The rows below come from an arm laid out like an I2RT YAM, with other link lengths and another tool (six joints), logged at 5 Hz.
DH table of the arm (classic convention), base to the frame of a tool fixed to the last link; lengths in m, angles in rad. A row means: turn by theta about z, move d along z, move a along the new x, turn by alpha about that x. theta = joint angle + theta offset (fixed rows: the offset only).
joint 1: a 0.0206; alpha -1.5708; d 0.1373; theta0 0
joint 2: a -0.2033; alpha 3.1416; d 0; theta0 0
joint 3: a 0.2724; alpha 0; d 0; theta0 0.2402
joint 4: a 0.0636; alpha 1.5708; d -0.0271; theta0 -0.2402
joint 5: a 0; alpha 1.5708; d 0.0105; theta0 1.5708
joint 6: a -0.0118; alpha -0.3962; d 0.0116; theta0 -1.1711
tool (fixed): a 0; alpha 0; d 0.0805; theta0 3.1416
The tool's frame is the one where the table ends.
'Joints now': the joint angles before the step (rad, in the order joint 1, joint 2, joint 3, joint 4, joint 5, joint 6). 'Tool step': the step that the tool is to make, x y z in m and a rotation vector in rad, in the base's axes. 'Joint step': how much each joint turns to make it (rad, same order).
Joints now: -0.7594 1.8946 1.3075 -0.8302 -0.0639 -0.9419
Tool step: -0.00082 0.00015 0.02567 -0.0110 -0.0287 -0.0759
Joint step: 0.0000 -0.0524 0.0334 -0.0526 0.0012 0.0770
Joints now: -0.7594 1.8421 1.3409 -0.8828 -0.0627 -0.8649
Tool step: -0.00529 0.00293 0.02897 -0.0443 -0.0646 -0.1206
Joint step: 0.0000 -0.0983 -0.0121 -0.0021 0.0153 0.1204
